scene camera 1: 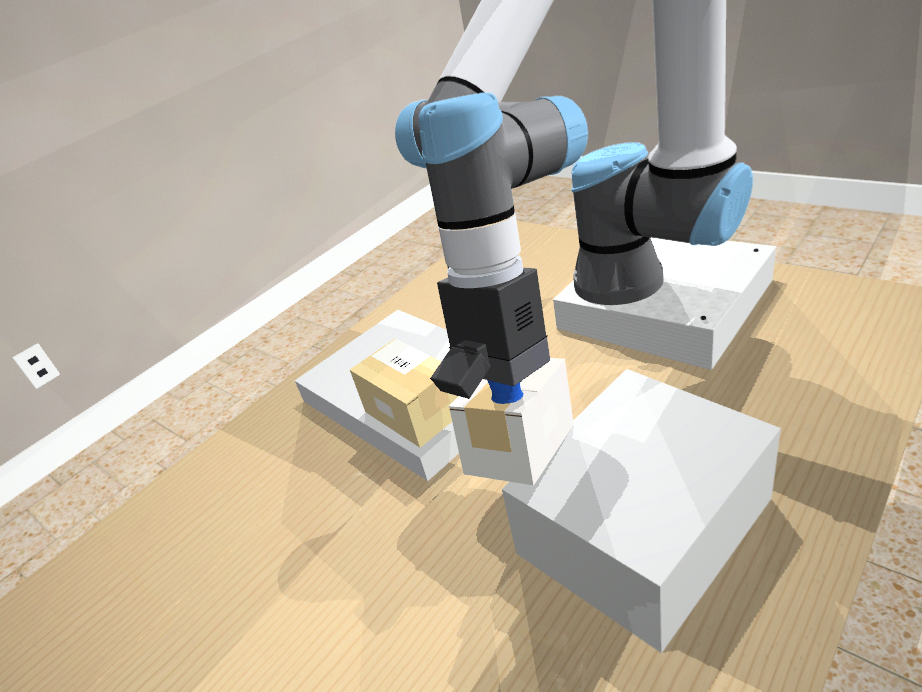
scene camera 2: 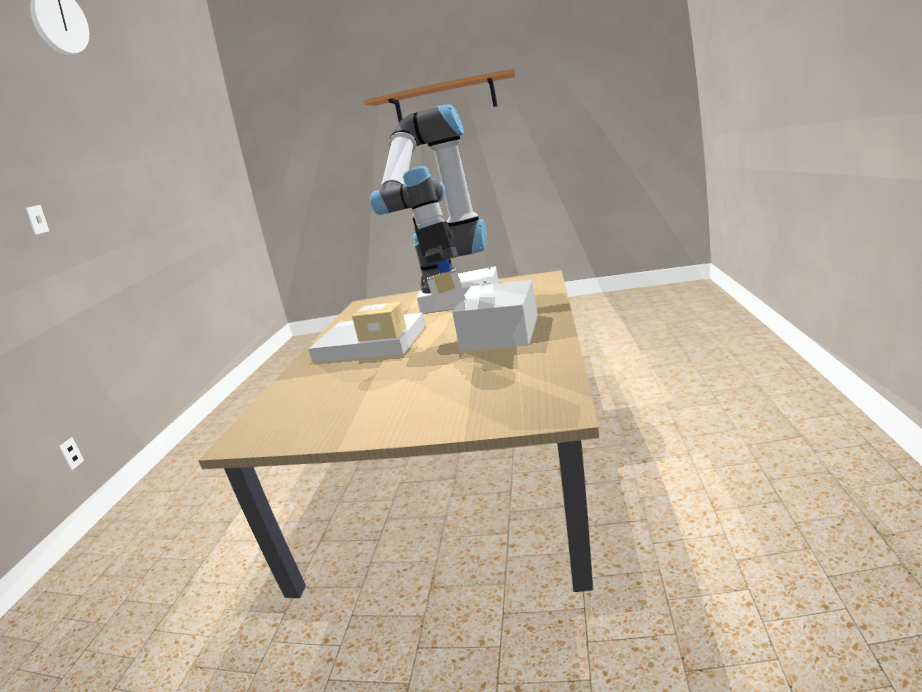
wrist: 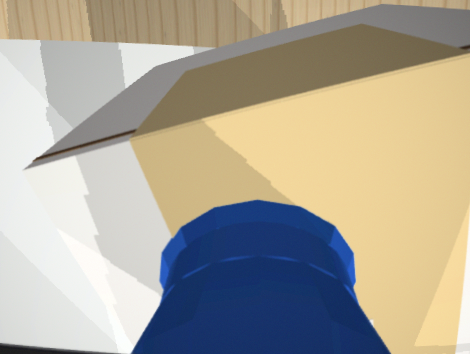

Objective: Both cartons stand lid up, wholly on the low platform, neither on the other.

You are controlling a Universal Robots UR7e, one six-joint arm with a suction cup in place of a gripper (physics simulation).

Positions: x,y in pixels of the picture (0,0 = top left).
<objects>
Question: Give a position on my suction cup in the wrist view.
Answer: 257,269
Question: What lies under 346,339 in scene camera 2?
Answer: A low white platform.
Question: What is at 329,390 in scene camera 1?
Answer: A low white platform.
</objects>
